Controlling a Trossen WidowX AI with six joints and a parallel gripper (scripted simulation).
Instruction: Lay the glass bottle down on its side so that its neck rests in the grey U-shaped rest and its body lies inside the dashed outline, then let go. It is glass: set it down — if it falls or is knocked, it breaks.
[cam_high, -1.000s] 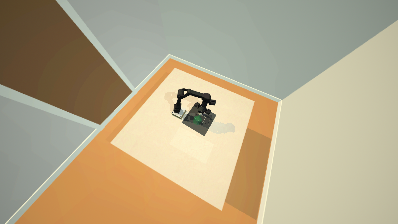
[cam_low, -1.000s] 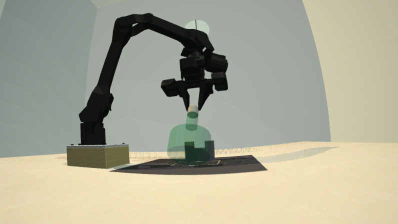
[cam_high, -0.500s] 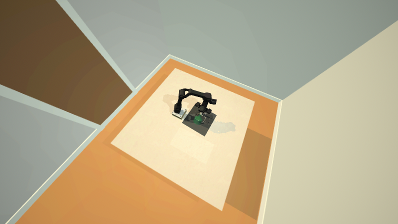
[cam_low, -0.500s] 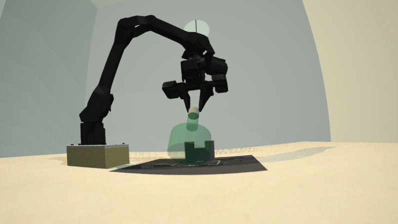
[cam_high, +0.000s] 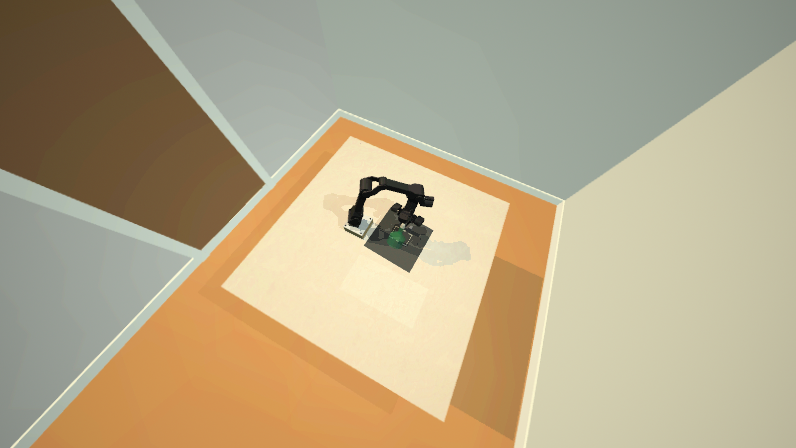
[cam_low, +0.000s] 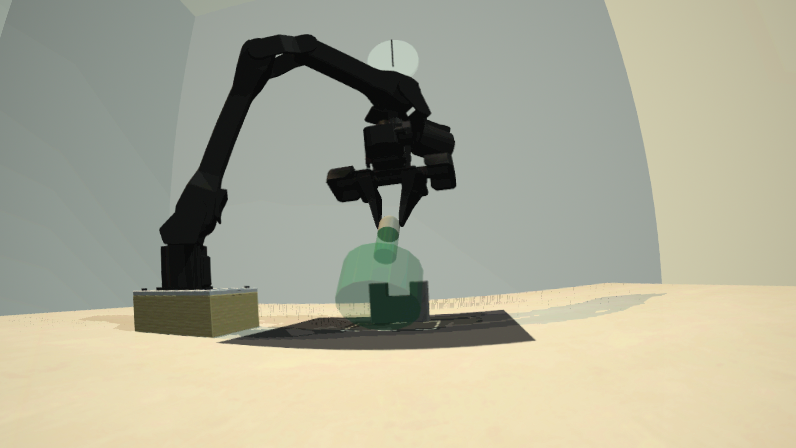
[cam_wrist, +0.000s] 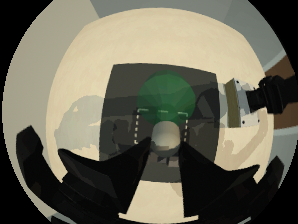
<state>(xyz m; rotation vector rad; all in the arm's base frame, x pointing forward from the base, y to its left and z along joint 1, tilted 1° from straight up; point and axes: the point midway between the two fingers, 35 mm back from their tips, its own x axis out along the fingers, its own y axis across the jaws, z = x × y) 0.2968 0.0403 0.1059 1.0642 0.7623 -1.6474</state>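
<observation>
My gripper tip is 40 mm above the green glass bottle, 30 mm to the left of it and 10 mm past it. From my gripper tip the other things lie so: dark mat 140 mm below, 30 mm to the right, 10 mm behind.
</observation>
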